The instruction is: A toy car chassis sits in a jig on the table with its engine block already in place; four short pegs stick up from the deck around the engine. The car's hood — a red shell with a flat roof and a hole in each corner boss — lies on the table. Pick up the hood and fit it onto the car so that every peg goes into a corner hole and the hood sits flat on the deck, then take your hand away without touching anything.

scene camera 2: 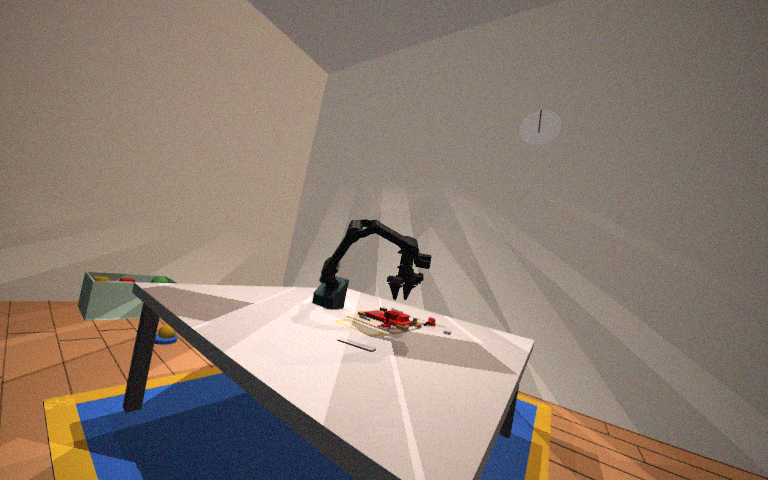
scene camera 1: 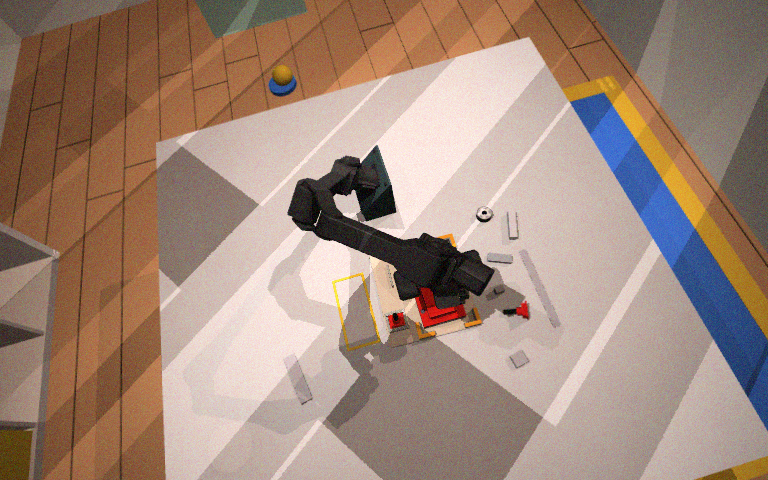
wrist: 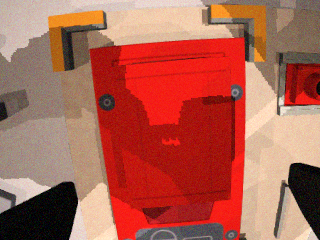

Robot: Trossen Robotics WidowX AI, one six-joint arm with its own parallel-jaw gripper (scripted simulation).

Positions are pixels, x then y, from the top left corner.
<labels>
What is my gripper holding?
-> Nothing.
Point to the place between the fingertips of my gripper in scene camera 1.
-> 438, 287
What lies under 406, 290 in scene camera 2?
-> My gripper.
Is my gripper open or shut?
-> Open.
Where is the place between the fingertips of my gripper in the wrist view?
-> At 184, 185
</labels>
